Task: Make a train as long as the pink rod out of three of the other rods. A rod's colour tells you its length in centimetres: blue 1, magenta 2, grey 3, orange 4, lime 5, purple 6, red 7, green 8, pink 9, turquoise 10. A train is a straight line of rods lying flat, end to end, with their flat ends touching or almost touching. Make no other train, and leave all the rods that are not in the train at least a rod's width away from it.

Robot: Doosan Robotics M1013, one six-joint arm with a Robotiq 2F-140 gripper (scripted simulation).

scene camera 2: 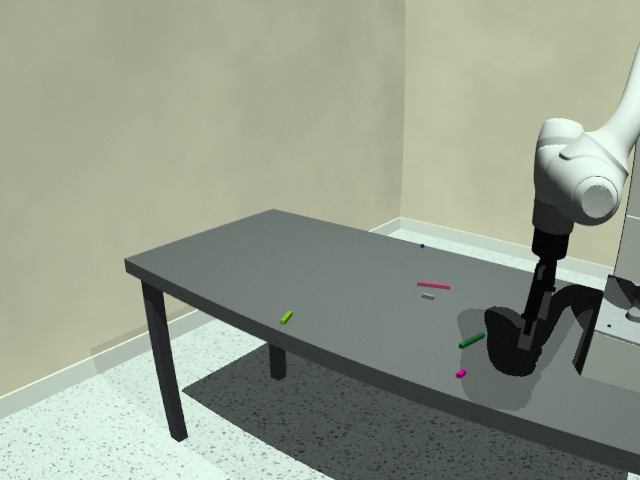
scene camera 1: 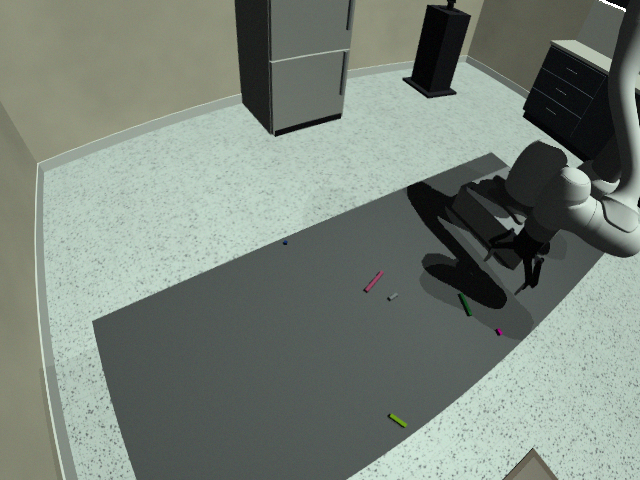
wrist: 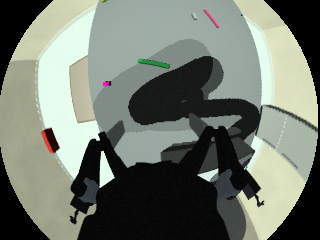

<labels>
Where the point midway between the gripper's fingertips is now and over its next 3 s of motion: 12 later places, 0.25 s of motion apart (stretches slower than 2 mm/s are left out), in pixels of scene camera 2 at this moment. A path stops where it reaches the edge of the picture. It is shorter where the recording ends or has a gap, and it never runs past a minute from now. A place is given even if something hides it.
My gripper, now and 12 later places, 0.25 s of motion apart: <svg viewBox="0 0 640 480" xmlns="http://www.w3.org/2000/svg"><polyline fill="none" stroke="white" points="532,332 528,328 508,316 493,303 481,292 476,286 474,284 471,281 464,272 455,262 451,254 449,248 448,247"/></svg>
</labels>
